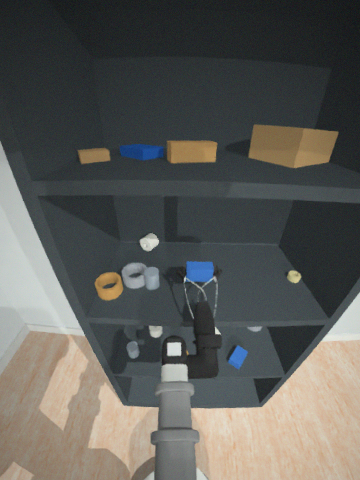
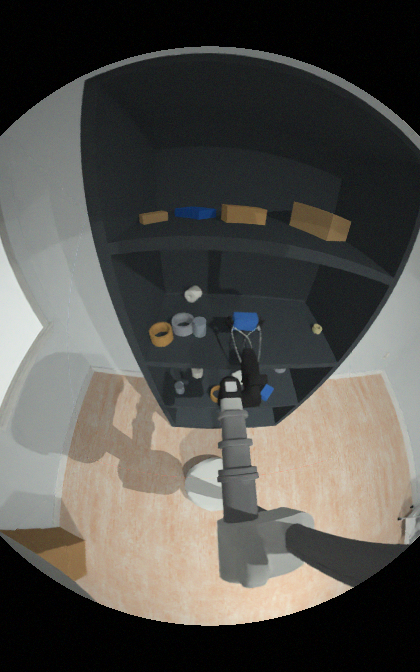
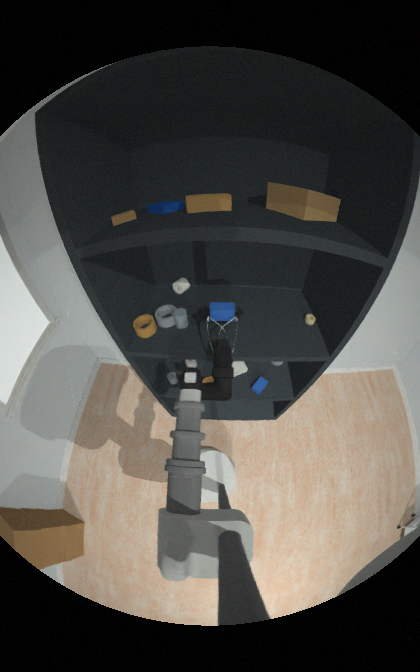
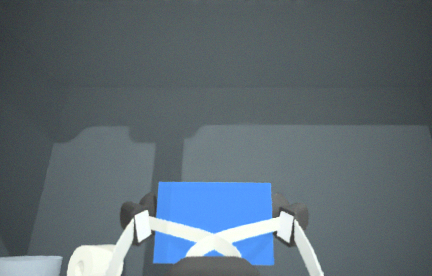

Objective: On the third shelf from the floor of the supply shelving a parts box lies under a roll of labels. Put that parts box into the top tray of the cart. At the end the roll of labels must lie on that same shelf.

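Frame: origin at the robot's base, x right, y ahead, z up, level; metres.
Where they show: gripper, between the fingertips: (image 1: 198, 266) (image 4: 214, 209).
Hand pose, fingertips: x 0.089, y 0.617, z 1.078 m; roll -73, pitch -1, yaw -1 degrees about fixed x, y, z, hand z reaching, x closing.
Each offset is from my fingertips to the top centre of the thing. "pt": to the spot under its first point. Level surfaces: height alone.
My gripper (image 1: 200, 273) (image 2: 245, 322) (image 3: 222, 313) (image 4: 214, 209) is shut on the blue parts box, with one fingertip at each side. The parts box @[dx +0.000, dy -0.016, dz +0.022 m] (image 1: 200, 270) (image 2: 245, 319) (image 3: 222, 310) (image 4: 215, 197) is between the third shelf @[dz -0.115 m] (image 1: 260, 297) and the shelf above, near the middle of the bay's width. The white roll of labels @[pt dx -0.202, dy +0.239, dz -0.057 m] (image 1: 149, 242) (image 2: 193, 294) (image 3: 181, 286) (image 4: 95, 259) lies on the third shelf, at the back left and apart from the box. The cart cannot be made out clearly.
An orange ring @[dx -0.332, dy -0.005, dz -0.065 m] (image 1: 109, 286), a grey ring @[dx -0.244, dy +0.055, dz -0.067 m] (image 1: 134, 276) and a grey cylinder @[dx -0.172, dy +0.025, dz -0.045 m] (image 1: 152, 278) are left on the third shelf. A small yellow piece @[dx +0.420, dy +0.042, dz -0.090 m] (image 1: 294, 276) is at right. The upper shelf's front edge (image 1: 200, 190) crosses above. A brown box (image 2: 62, 550) is at lower left.
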